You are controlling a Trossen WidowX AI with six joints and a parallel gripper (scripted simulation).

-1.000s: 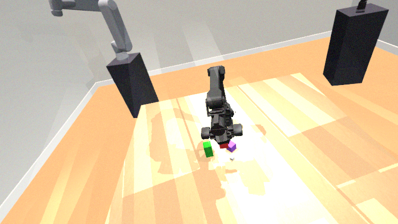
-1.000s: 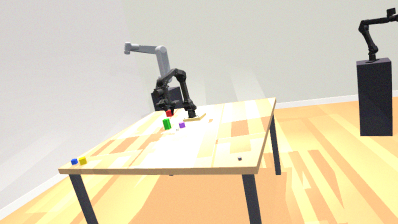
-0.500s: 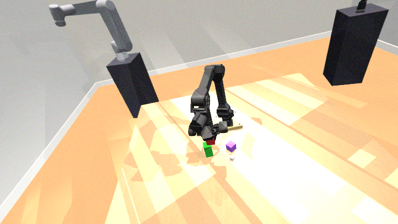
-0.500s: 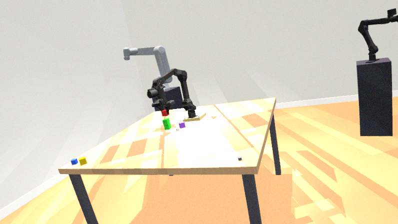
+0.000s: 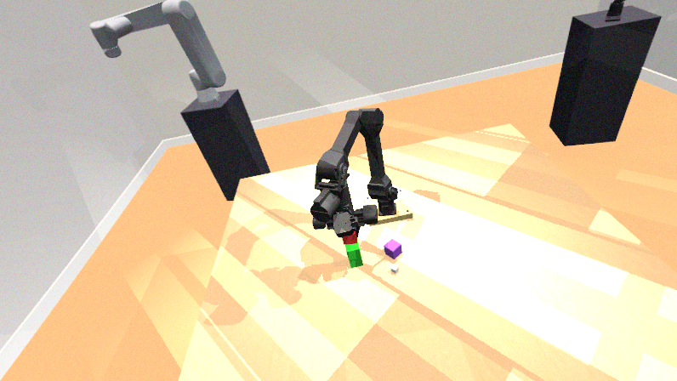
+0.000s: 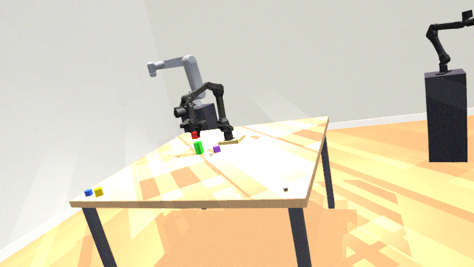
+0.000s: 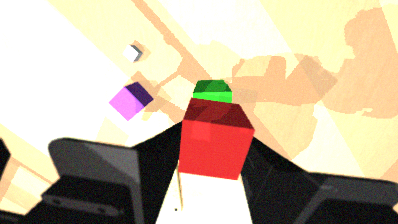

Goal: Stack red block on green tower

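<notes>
The purple block lies 12 cm to the left of my gripper tip, 10 cm below it and 3 cm behind it. From my gripper tip the other things lie so: yellow block: 63 cm ahead, 22 cm to the right, 10 cm below; blue block: 65 cm ahead, 30 cm to the right, 10 cm below; red block: 1 cm above.
</notes>
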